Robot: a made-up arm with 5 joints.
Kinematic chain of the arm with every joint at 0, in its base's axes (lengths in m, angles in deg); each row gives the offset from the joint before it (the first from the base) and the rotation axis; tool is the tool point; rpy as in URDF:
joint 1: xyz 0 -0.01 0.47 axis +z
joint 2: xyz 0 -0.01 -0.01 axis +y
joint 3: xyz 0.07 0 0.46 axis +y
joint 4: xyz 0.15 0 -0.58 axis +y
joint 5: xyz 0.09 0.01 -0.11 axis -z
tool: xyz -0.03 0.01 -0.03 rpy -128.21 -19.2 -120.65
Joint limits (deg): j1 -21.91..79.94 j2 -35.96..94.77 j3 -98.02..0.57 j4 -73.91..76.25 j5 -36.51..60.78
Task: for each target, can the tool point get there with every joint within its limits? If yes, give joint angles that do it. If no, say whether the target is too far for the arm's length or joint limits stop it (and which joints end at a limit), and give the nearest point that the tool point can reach.
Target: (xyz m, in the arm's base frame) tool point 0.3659 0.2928 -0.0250
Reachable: yes | joints 39.68 51.31 -34.74 -32.12 -19.41
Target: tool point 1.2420 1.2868 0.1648
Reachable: no: too far | nearest point 0.7462 0.7691 0.2827 | short by 0.726 m
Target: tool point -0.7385 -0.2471 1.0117
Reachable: no: joint limits stop it (at a limit: joint 2, joint 3, joint 5) | nearest point -0.2338 -0.0850 0.3820 | short by 0.823 m
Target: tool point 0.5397 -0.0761 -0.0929
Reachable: yes | joints -7.10 62.57 -47.35 -39.46 -16.50
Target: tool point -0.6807 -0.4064 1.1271
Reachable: no: joint limits stop it (at a limit: joint 2, joint 3, joint 4, joint 5) | nearest point -0.0438 -0.0355 1.4685 | short by 0.812 m
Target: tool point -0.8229 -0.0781 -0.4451
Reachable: no: joint limits stop it (at a limit: joint 2, joint 5) | nearest point -0.1947 -0.0261 -0.0538 | short by 0.742 m
